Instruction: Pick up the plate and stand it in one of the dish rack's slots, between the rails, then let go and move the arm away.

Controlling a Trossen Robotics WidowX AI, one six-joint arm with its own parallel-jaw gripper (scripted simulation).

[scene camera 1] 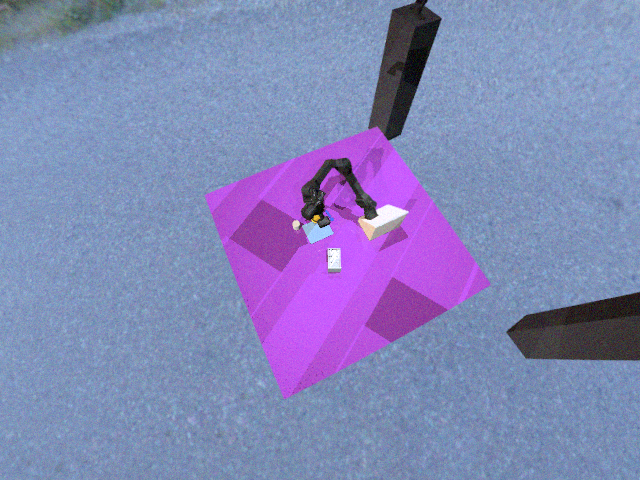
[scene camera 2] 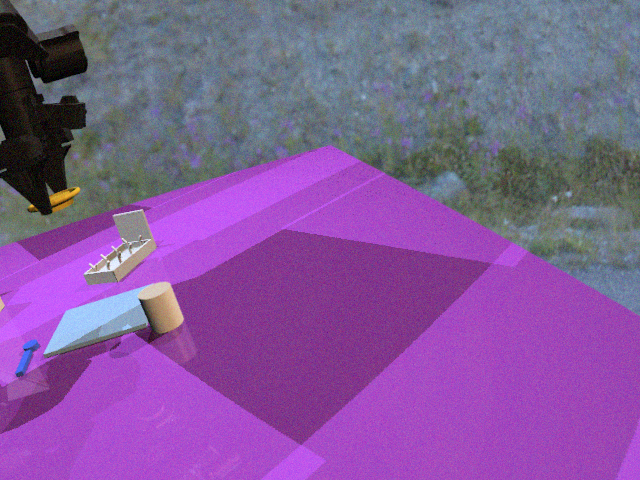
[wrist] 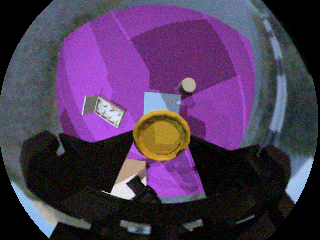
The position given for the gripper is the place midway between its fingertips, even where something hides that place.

Observation:
The gripper (scene camera 2: 57,206) carries a yellow plate (wrist: 162,135). Also in view: a dish rack (scene camera 2: 138,241), a cylinder (scene camera 2: 158,301) and a light blue board (scene camera 2: 107,318).
The dish rack is seen too in the wrist view (wrist: 92,104). The gripper also shows in the wrist view (wrist: 161,135).

